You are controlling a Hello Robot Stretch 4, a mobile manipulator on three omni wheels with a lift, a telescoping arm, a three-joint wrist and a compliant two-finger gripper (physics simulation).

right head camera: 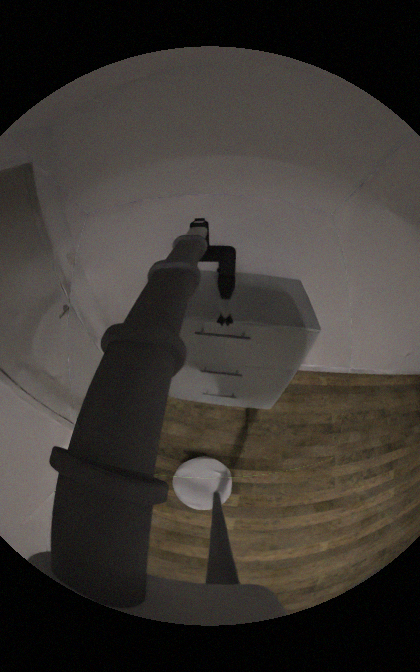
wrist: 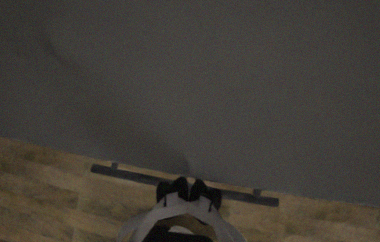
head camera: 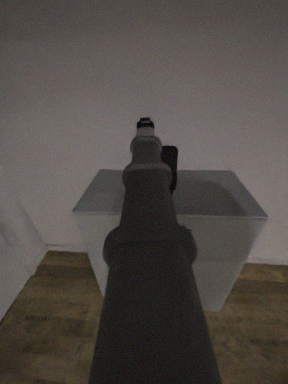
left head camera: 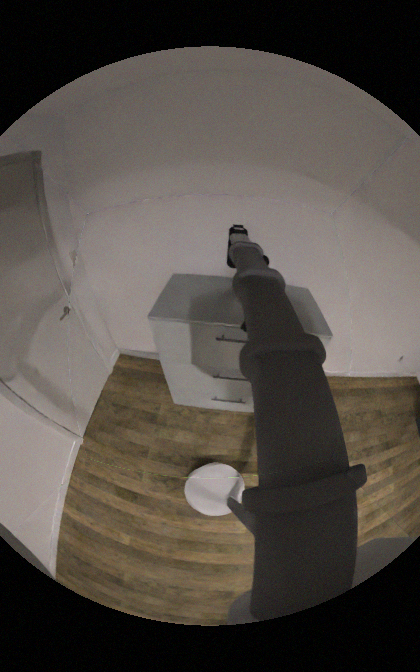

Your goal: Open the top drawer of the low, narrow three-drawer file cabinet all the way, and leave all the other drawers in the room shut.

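Places are measured from the robot's base along level axes (x ahead, y left, z up), in millimetres.
Pixels of known places: gripper, between the fingertips: (wrist: pixel 189 191).
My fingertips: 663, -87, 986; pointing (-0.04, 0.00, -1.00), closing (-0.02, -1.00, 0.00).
Observation:
Behind a point stands the place of what it marks, as x, y, z.
The grey-white three-drawer cabinet (head camera: pixel 220 250) @(656, -384, 755) (left head camera: pixel 172 360) (right head camera: pixel 280 350) (wrist: pixel 250 100) @(764, -139, 1001) stands against the back wall. All its drawers look shut. The top drawer's dark bar handle (left head camera: pixel 230 339) (right head camera: pixel 222 335) (wrist: pixel 135 176) @(661, -15, 933) lies near the cabinet's upper front edge. The middle handle (left head camera: pixel 230 377) (right head camera: pixel 221 372) and bottom handle (left head camera: pixel 228 400) (right head camera: pixel 220 395) show below it. My gripper (right head camera: pixel 225 319) (wrist: pixel 189 191) @(663, -87, 985) points down near the top front edge, its fingertips almost together with no thing between them. In the wrist view they overlap the top handle's middle; contact cannot be told. The arm hides the gripper in the head and left head views.
A white round object (left head camera: pixel 212 489) (right head camera: pixel 200 482) is on the wooden floor in front of the cabinet. A door with a lever handle (left head camera: pixel 65 313) (right head camera: pixel 64 311) is at the left. The back wall (head camera: pixel 225 100) @(1141, -446, 1411) rises behind the cabinet. My extended arm (head camera: pixel 150 300) @(146, 1, 1411) (left head camera: pixel 305 425) (right head camera: pixel 120 425) reaches over the cabinet.

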